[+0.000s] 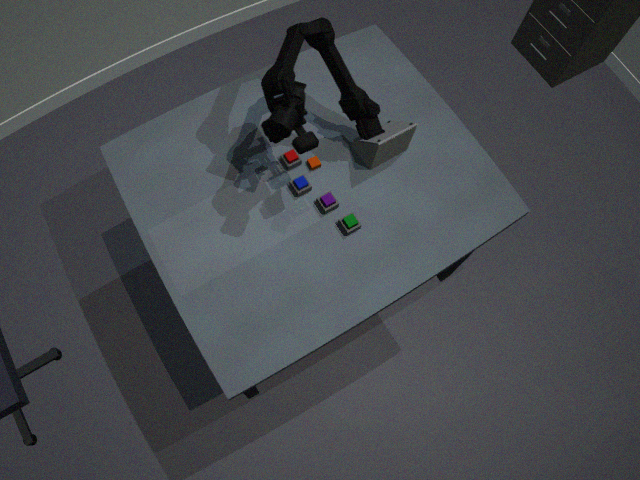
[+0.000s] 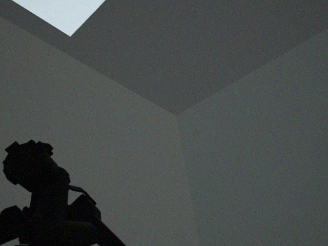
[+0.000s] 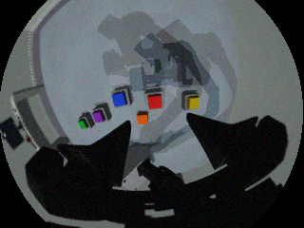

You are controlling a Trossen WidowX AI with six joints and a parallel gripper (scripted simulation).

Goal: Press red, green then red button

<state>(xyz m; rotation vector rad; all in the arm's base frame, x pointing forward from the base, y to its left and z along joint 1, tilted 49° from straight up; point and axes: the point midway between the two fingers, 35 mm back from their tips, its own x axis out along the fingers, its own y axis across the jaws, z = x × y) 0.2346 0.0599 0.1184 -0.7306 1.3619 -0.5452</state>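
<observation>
Now: the red button 10 cm below my gripper tip. The rest, counted from my gripper tip: small orange block (6 cm behind, 4 cm to the left, 12 cm below); then blue button (1 cm ahead, 9 cm to the left, 10 cm below); then purple button (4 cm behind, 17 cm to the left, 10 cm below).
</observation>
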